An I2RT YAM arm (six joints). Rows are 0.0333 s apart.
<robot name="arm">
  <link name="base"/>
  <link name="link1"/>
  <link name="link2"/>
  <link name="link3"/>
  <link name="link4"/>
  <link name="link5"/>
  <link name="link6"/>
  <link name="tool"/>
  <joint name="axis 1" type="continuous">
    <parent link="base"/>
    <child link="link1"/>
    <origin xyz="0 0 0.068" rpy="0 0 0"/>
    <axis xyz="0 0 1"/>
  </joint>
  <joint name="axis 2" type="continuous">
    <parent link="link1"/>
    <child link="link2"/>
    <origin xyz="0.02 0.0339 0.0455" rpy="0 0 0"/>
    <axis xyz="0 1 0"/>
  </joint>
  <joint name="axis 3" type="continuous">
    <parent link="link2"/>
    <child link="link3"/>
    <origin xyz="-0.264 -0.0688 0" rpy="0 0 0"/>
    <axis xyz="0 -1 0"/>
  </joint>
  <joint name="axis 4" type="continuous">
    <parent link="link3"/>
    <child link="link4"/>
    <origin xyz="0.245 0.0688 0.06" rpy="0 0 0"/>
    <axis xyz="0 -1 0"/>
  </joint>
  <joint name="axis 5" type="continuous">
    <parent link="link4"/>
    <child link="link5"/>
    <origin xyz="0.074 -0.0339 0.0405" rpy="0 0 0"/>
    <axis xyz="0 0 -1"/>
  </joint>
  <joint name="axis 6" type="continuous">
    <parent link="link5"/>
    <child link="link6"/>
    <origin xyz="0.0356 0 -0.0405" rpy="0 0 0"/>
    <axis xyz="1 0 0"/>
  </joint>
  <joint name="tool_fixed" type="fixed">
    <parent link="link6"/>
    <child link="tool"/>
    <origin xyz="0 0 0" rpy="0 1.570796 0"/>
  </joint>
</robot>
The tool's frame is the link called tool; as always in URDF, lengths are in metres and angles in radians. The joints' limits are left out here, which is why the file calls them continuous.
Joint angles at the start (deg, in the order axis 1, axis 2, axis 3, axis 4, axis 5, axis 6):
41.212 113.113 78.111 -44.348 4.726 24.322
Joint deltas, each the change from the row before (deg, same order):
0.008 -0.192 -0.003 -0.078 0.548 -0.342
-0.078 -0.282 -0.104 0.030 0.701 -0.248
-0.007 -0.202 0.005 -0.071 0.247 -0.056
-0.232 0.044 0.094 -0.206 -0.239 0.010
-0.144 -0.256 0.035 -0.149 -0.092 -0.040
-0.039 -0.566 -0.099 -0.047 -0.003 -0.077
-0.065 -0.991 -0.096 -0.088 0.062 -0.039
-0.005 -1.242 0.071 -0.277 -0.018 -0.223
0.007 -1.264 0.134 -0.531 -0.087 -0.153
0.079 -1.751 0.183 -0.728 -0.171 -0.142
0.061 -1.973 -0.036 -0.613 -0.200 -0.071
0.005 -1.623 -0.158 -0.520 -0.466 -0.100
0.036 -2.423 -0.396 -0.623 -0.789 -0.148
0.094 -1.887 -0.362 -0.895 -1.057 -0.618
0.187 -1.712 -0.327 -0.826 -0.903 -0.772
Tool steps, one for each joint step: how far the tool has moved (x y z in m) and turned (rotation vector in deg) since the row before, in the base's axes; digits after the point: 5 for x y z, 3 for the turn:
-0.00005 -0.00042 0.00119 -0.399 -0.458 0.241
0.00022 -0.00107 0.00135 -0.432 -0.622 0.032
-0.00008 -0.00034 0.00127 -0.105 -0.264 0.000
0.00088 -0.00107 0.00006 0.077 0.272 -0.196
0.00029 -0.00093 0.00169 0.153 -0.050 -0.087
-0.00054 -0.00080 0.00306 0.260 -0.320 0.037
-0.00079 -0.00129 0.00569 0.471 -0.654 -0.040
-0.00122 -0.00108 0.00789 0.636 -0.789 0.215
-0.00166 -0.00130 0.00815 0.591 -0.614 0.176
-0.00285 -0.00164 0.01119 0.875 -0.819 0.259
-0.00364 -0.00246 0.01140 0.991 -0.885 0.184
-0.00341 -0.00252 0.00859 0.926 -0.437 0.238
-0.00564 -0.00393 0.01184 1.441 -0.595 0.425
-0.00570 -0.00331 0.00843 0.985 0.072 1.027
-0.00570 -0.00273 0.00745 0.784 -0.010 1.221

